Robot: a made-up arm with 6 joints.
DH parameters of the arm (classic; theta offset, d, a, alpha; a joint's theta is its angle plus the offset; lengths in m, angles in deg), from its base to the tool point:
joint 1: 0 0.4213 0 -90
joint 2: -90 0 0.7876 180
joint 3: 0 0 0 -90
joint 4: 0 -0.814 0 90
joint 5: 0 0.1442 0 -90
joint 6: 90 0 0 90
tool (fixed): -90 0 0 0
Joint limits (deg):
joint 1: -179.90..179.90
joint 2: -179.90..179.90
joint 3: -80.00..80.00
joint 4: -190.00..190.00
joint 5: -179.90..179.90
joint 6: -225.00..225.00
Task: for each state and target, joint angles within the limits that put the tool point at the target. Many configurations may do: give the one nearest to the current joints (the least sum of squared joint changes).
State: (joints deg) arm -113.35 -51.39 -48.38 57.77 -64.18 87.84
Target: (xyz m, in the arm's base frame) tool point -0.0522 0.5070 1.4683
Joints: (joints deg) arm -93.09 -70.73 -6.10 56.57 -64.18 87.84
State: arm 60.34 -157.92 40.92 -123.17 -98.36 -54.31
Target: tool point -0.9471 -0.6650 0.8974
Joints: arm 38.97 -107.78 20.12 -123.02 -98.36 -54.31
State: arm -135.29 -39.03 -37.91 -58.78 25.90 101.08
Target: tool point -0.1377 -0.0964 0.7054
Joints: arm -127.17 -55.48 -57.42 -69.09 25.90 101.08
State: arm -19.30 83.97 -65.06 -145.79 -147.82 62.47
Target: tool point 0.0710 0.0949 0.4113
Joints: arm -63.67 134.68 -80.00 -137.15 -147.82 62.47
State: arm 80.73 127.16 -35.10 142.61 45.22 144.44
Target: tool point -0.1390 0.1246 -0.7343
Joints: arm 97.71 128.45 -2.54 147.07 45.22 144.44
